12 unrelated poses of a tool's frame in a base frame.
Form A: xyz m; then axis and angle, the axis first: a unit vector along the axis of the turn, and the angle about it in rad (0 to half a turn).
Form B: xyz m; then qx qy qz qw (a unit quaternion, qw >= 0). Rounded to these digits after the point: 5 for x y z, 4 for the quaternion.
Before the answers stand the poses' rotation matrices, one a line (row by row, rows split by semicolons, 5 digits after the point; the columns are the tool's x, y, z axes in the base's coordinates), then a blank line. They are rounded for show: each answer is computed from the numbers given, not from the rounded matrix.
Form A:
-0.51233, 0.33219, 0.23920, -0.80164, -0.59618, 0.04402, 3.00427
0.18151, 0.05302, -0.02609, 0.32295, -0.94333, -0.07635, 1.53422
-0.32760, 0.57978, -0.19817, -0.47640, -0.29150, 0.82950, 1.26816
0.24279, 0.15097, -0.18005, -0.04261, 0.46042, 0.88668, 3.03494
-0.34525, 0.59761, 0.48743, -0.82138, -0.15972, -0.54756, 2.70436
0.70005, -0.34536, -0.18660, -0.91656, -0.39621, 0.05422, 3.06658
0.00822, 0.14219, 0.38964, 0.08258, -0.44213, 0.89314, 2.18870
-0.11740, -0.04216, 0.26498, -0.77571, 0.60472, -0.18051, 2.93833
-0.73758, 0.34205, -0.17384, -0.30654, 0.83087, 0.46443, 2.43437
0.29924, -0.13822, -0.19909, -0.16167, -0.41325, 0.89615, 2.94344
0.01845, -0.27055, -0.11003, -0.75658, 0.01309, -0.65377, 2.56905
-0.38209, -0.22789, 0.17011, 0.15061, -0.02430, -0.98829, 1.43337
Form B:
0.28862 0.94532 -0.15186; 0.95738 -0.28307 0.05750; 0.01137 -0.16198 -0.98673
0.13705 -0.21721 -0.96646; -0.36981 0.89390 -0.25334; 0.91894 0.39212 0.04218
0.45735 -0.69432 -0.55565; 0.88928 0.35769 0.28502; 0.00086 -0.62448 0.78104
-0.99070 -0.13351 -0.02634; 0.05526 -0.57155 0.81870; -0.12436 0.80963 0.57361
0.37994 0.48190 0.78957; 0.01818 -0.85731 0.51449; 0.92483 -0.18112 -0.33449
0.68061 0.72121 -0.12894; 0.72934 -0.68367 0.02578; -0.06956 -0.11159 -0.99132
-0.56856 -0.78566 -0.24389; 0.67033 -0.27060 -0.69096; 0.47686 -0.55634 0.68050
0.21166 -0.89208 0.39924; -0.96496 -0.25557 -0.05948; 0.15509 -0.37266 -0.91492
-0.59477 -0.75005 0.28925; -0.14655 0.45495 0.87838; -0.79042 0.48005 -0.38051
-0.92867 -0.04410 -0.36828; 0.30873 -0.64222 -0.70160; -0.20557 -0.76525 0.61003
0.21302 0.33597 0.91747; -0.37242 -0.84021 0.39414; 0.90329 -0.42564 -0.05386
0.15657 0.97582 -0.15253; -0.98214 0.13750 -0.12847; -0.10439 0.16992 0.97991

-0.51233, 0.33219, 0.23920, -0.7998, -0.5948, 0.0439, 0.0686
0.18151, 0.05302, -0.02609, 0.2241, -0.6547, -0.0530, 0.7199
-0.32760, 0.57978, -0.19817, -0.2822, -0.1727, 0.4914, 0.8056
0.24279, 0.15097, -0.18005, -0.0425, 0.4598, 0.8854, 0.0533
-0.34525, 0.59761, 0.48743, -0.8018, -0.1559, -0.5345, 0.2169
0.70005, -0.34536, -0.18660, -0.9159, -0.3959, 0.0542, 0.0375
0.00822, 0.14219, 0.38964, 0.0734, -0.3929, 0.7937, 0.4586
-0.11740, -0.04216, 0.26498, -0.7717, 0.6016, -0.1796, 0.1015
-0.73758, 0.34205, -0.17384, -0.2876, 0.7795, 0.4357, 0.3463
0.29924, -0.13822, -0.19909, -0.1609, -0.4112, 0.8918, 0.0989
0.01845, -0.27055, -0.11003, -0.7258, 0.0126, -0.6272, 0.2824
-0.38209, -0.22789, 0.17011, 0.0989, -0.0160, -0.6492, 0.7540

